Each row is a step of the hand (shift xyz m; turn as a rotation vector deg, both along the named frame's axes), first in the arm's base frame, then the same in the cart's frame.
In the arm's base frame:
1: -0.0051 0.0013 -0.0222 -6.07 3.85 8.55
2: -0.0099 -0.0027 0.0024 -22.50 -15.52 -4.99
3: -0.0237 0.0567 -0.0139 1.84 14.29 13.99
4: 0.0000 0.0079 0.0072 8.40 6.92 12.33
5: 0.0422 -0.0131 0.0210 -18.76 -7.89 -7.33
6: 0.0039 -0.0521 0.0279 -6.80 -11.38 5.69
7: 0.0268 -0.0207 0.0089 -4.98 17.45 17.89
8: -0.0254 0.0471 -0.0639 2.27 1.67 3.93
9: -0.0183 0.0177 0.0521 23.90 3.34 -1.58
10: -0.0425 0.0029 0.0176 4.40 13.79 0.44
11: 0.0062 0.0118 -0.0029 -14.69 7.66 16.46
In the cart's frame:
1: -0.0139 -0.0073 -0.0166 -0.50 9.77 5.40
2: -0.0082 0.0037 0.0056 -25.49 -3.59 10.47
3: -0.0123 0.0467 -0.0405 11.34 16.51 1.45
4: 0.0052 0.0093 0.0006 14.41 7.18 3.35
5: 0.0423 -0.0192 0.0152 -21.38 -0.73 3.21
6: 0.0026 -0.0274 0.0525 -6.21 -2.64 12.75
7: 0.0218 -0.0236 0.0139 7.97 23.89 3.90
8: -0.0382 0.0164 -0.0722 4.11 2.08 1.48
9: 0.0116 0.0466 0.0325 20.74 -9.30 -8.26
10: -0.0282 0.0302 0.0205 7.45 8.48 -9.07
11: 0.0070 0.0046 -0.0108 -3.49 20.38 10.87

